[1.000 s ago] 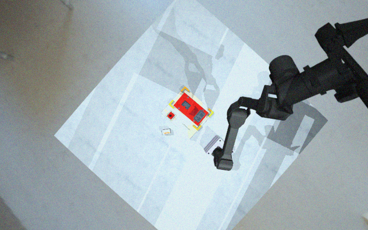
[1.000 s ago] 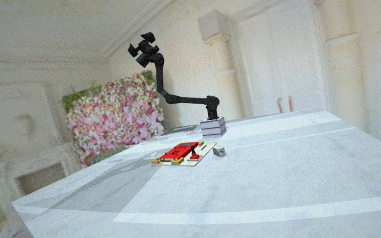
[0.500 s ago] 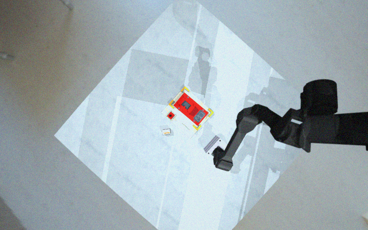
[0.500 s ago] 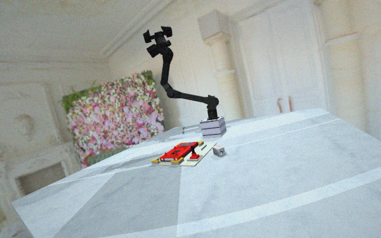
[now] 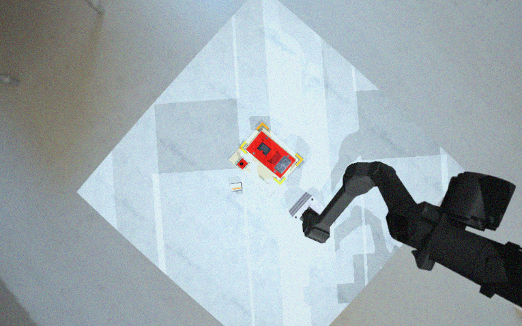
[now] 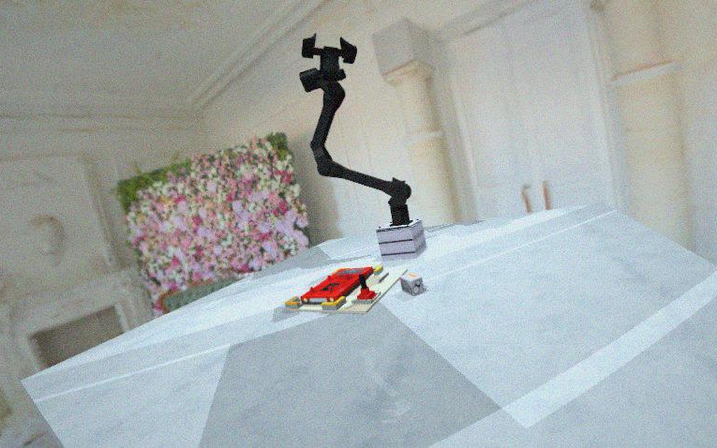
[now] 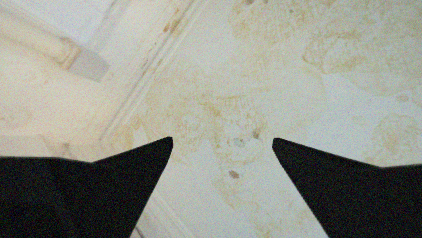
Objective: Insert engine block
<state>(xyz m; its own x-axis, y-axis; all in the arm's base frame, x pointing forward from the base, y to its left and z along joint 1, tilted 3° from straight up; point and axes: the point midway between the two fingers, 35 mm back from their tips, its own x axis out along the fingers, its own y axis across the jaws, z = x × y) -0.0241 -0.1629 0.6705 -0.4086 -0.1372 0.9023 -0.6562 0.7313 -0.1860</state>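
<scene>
My gripper tip is now 38 cm short of the engine block, 24 cm to the right of it and 80 cm above it.
</scene>
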